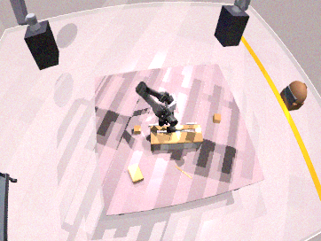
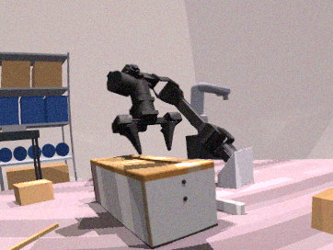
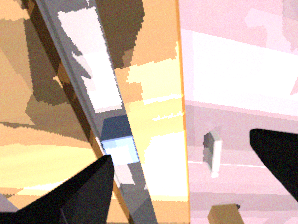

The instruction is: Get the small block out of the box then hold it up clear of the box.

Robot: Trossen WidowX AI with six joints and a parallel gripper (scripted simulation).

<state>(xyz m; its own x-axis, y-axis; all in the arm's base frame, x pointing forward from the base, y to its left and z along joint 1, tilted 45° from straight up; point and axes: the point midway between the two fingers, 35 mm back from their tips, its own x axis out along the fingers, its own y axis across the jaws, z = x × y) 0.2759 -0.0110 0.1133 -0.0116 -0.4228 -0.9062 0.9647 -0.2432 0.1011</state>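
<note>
The block is 50 mm ahead of my gripper tip, 20 mm to the left of it and 60 mm below it. From my gripper tip the other things lie so: flat tan piece 250 mm ahead, 360 mm to the right, 110 mm below; then thin stick 340 mm ahead, 20 mm to the right, 140 mm below; then box 30 mm ahead, 20 mm to the left, 80 mm below.
</note>
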